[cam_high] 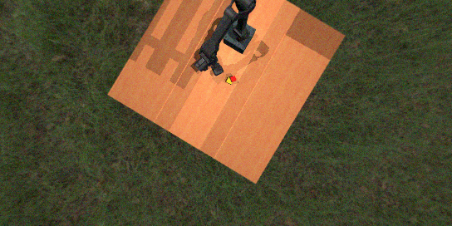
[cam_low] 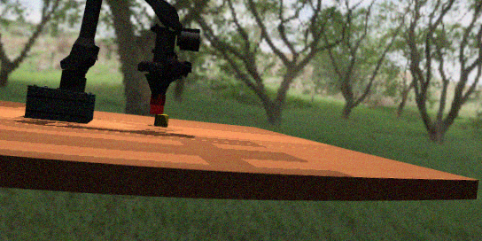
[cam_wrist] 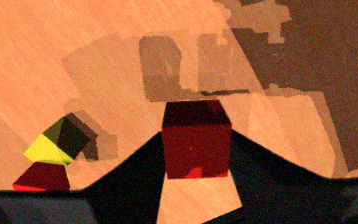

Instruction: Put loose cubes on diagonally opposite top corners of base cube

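Right now the red cube is 16 cm to the left of my gripper tip, 3 cm below it and 1 cm behind it. Also, from my gripper tip: yellow base cube (15 cm to the left, 7 cm below, 1 cm ahead).
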